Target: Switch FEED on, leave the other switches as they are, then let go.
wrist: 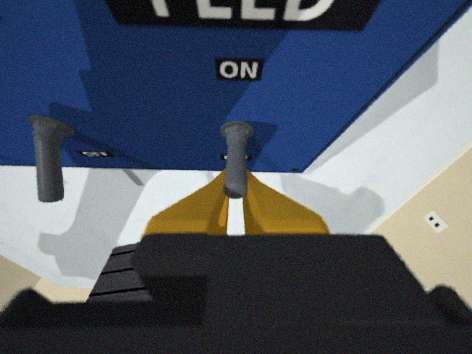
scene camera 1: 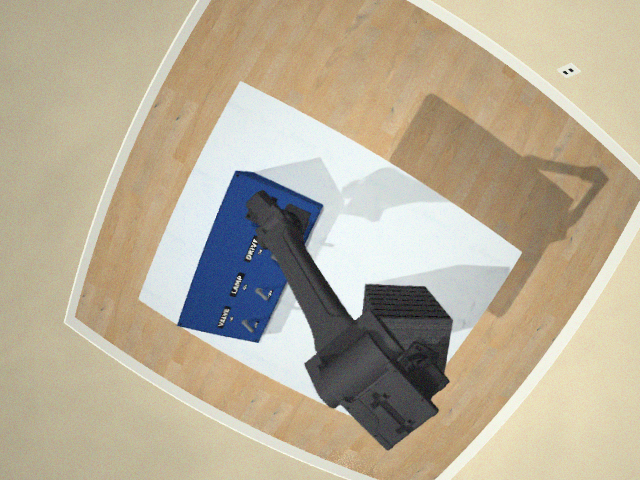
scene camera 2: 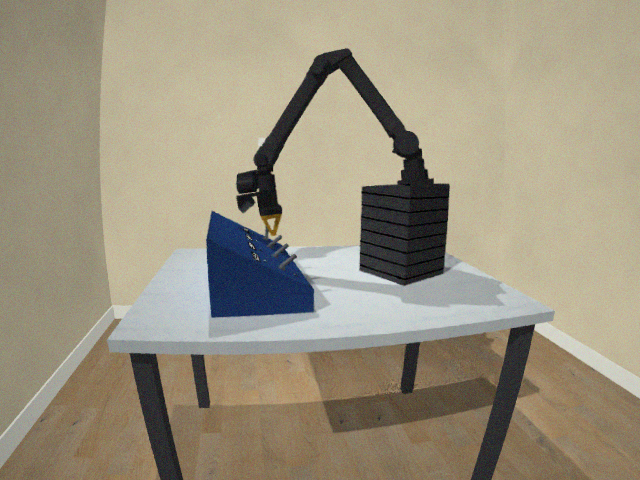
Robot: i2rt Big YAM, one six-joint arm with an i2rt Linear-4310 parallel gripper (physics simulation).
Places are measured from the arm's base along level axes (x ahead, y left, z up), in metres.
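Pixels of known places: gripper, fingertip midpoint: (wrist: 235, 176) (scene camera 2: 273, 235); arm's base, link origin: (scene camera 1: 414, 365) (scene camera 2: 415, 184).
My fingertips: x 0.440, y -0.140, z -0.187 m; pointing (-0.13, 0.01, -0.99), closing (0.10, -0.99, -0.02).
Observation:
For each thing: its top centre in the pictures, then the offset to it from my fingertips. Level surfaces: height alone.
- grey FEED lever, top centre: (wrist: 235, 192) (scene camera 2: 266, 224) 0.022 m ahead, 0.002 m left, 0.036 m up
- DRIVE lever, top centre: (wrist: 26, 186) (scene camera 2: 275, 235) 0.000 m ahead, 0.120 m left, 0.023 m up
- LAMP lever, top centre: (scene camera 2: 281, 243) (scene camera 1: 261, 297) 0.009 m back, 0.240 m left, 0.023 m up
- VALVE lever, top centre: (scene camera 2: 288, 253) (scene camera 1: 247, 329) 0.019 m back, 0.359 m left, 0.023 m up
- white table, surface height: 0.108 m down
The blue switch panel (scene camera 1: 209, 273) (scene camera 2: 248, 294) (wrist: 165, 75) stands on the table. My gripper (scene camera 2: 272, 233) (wrist: 235, 176) is shut with nothing between its yellow fingers; the arm hides it in the first scene view. The fingertips are on the base side of the grey FEED lever (scene camera 2: 266, 231) (wrist: 236, 162), beside it; contact cannot be told. The FEED lever looks nearly upright in the second scene view and covers part of its OFF label in the wrist view. The DRIVE lever (scene camera 2: 275, 241) (wrist: 50, 167), LAMP lever (scene camera 1: 262, 293) (scene camera 2: 279, 250) and VALVE lever (scene camera 1: 249, 324) (scene camera 2: 287, 260) lean toward the base.
The dark ribbed pedestal (scene camera 1: 408, 302) (scene camera 2: 403, 232) carries the arm on the white table (scene camera 1: 237, 124) (scene camera 2: 351, 320). The DRIVE lever is the nearest neighbour of the FEED lever. The panel's side edge lies on the FEED lever's other side. The arm passes over the panel.

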